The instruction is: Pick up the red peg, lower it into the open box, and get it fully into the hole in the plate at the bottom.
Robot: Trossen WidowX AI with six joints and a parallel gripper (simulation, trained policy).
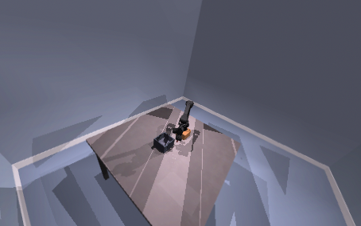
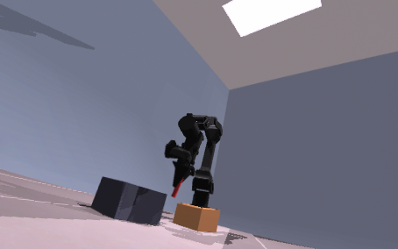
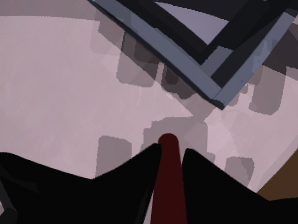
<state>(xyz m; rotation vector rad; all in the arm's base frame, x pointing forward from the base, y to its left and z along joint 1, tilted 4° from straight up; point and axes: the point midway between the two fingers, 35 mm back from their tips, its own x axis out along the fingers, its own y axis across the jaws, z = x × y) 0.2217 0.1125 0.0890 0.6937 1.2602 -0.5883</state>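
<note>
Now: the pale plate 100 mm to the right of my gripper tip, 90 mm ahead of it and 80 mm below it. Also, from my gripper tip: dark box 100 mm to the right, 100 mm below, 90 mm ahead; red peg 10 mm to the left, 10 mm behind, 10 mm above.
</note>
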